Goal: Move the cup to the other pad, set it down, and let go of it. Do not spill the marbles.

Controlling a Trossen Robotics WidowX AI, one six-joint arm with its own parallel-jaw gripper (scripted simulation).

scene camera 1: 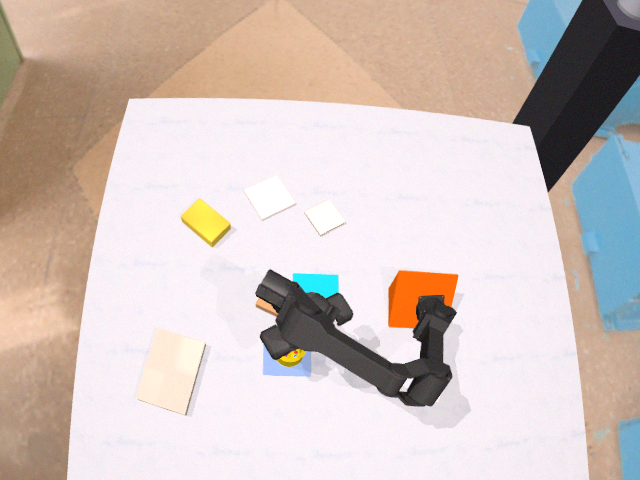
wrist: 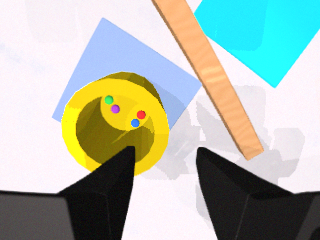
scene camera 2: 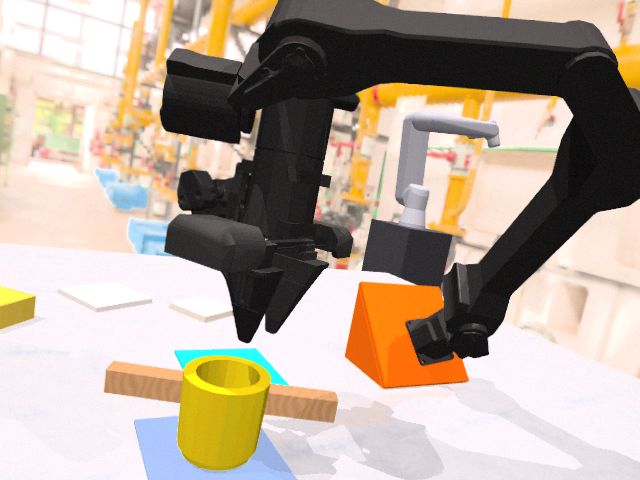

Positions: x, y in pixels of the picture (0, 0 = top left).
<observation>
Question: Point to a wooden bar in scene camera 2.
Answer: At 154, 383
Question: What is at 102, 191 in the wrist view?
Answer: My gripper.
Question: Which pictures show my gripper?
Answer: Scene camera 1, the wrist view and scene camera 2: all of them.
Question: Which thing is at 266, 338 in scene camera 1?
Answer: My gripper.
</observation>
